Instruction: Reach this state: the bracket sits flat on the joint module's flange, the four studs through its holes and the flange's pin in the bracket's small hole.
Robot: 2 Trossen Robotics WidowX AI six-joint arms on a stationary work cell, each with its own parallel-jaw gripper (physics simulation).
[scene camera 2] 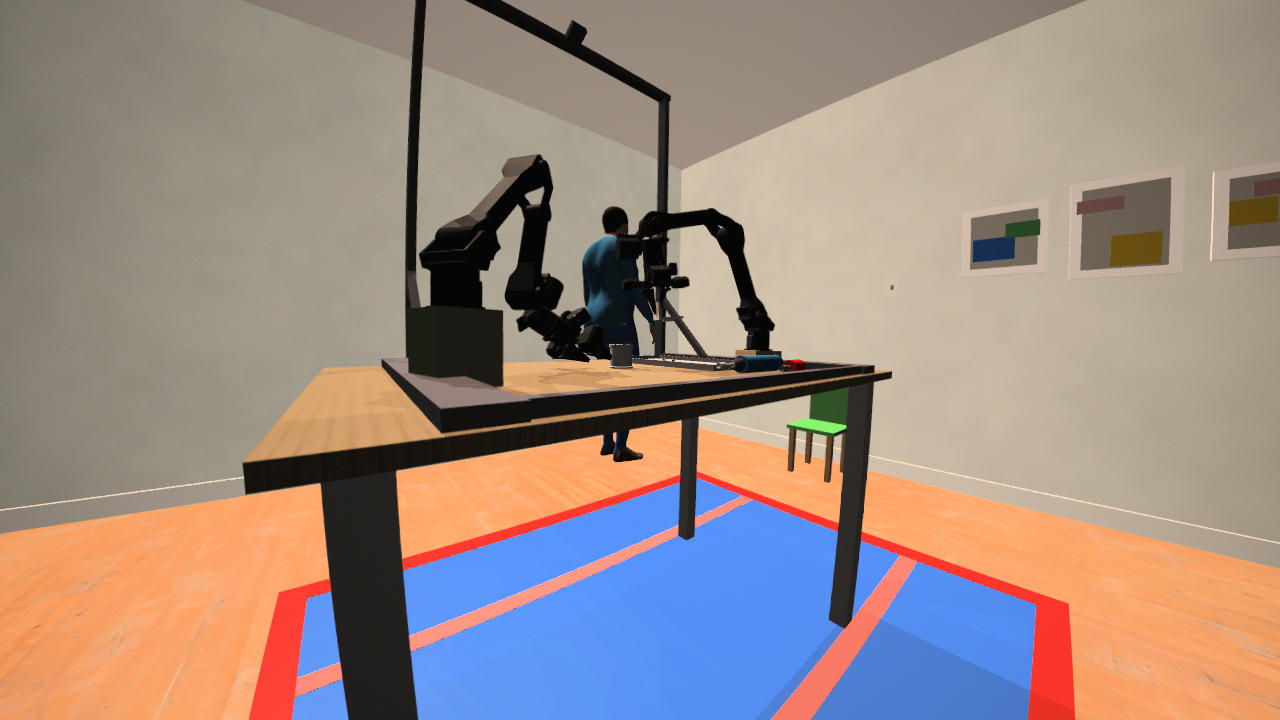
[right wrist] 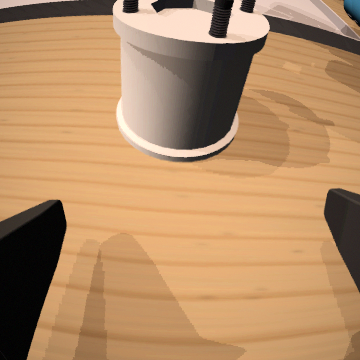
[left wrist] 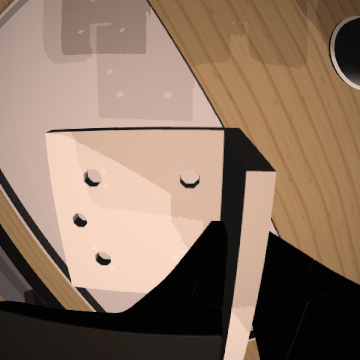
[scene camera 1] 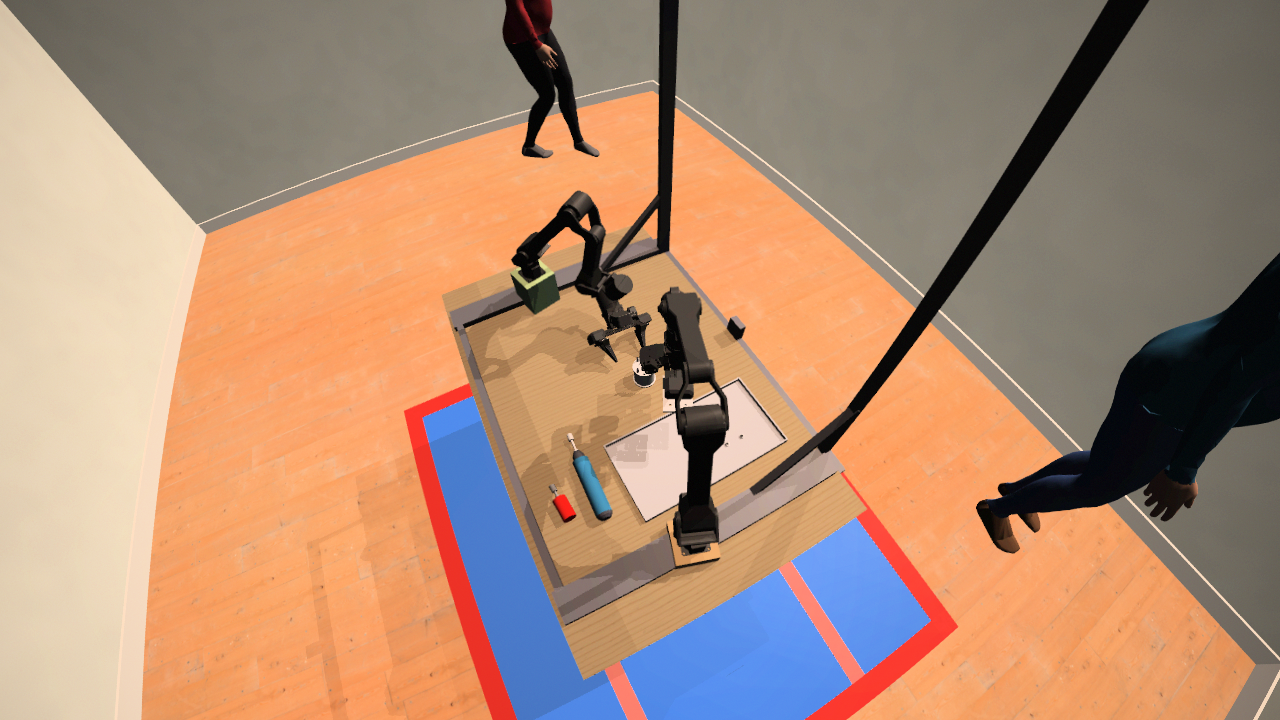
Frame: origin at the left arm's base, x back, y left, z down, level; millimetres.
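Where they show: left gripper, between the fingertips: (scene camera 2: pixel 657 314) (left wrist: pixel 230 232); right gripper, between the fingertips: (scene camera 2: pixel 599 359) (right wrist: pixel 198 208) (scene camera 1: pixel 631 356); left arm's base, origin of its link: (scene camera 2: pixel 758 350) (scene camera 1: pixel 693 539); right arm's base, origin of its link: (scene camera 1: pixel 532 272).
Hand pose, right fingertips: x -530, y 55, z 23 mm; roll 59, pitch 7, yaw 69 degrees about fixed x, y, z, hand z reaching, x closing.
Each offset is from my right fingertips to the top centre of the thing. "*": to the spot under its first point.
The bracket (scene camera 1: pixel 671 405) (left wrist: pixel 140 200) is a pale L-shaped part; four holes show in its broad plate in the left wrist view. My left gripper (scene camera 1: pixel 677 390) (left wrist: pixel 230 232) is shut on its upright flange and holds it above the tray's edge, apart from the module. The joint module {dx +64, dy -27, dz -51 mm} (scene camera 1: pixel 643 377) (scene camera 2: pixel 621 356) (right wrist: pixel 180 95) stands upright on the table; its flange is cut by the top of the right wrist view, with three dark studs in sight. The pin does not show. My right gripper (scene camera 1: pixel 628 352) (right wrist: pixel 198 208) is open and empty, low beside the module.
A pale tray {dx +290, dy -122, dz +7 mm} (scene camera 1: pixel 653 492) (left wrist: pixel 25 80) lies below the left arm, with small nuts (scene camera 1: pixel 733 440) on it. A blue screwdriver {* dx +363, dy +155, dz -18 mm} (scene camera 1: pixel 590 485) and a red one {dx +384, dy +232, dz -11 mm} (scene camera 1: pixel 563 507) lie beside the tray. Black posts (scene camera 1: pixel 666 134) rise from the table's edges.
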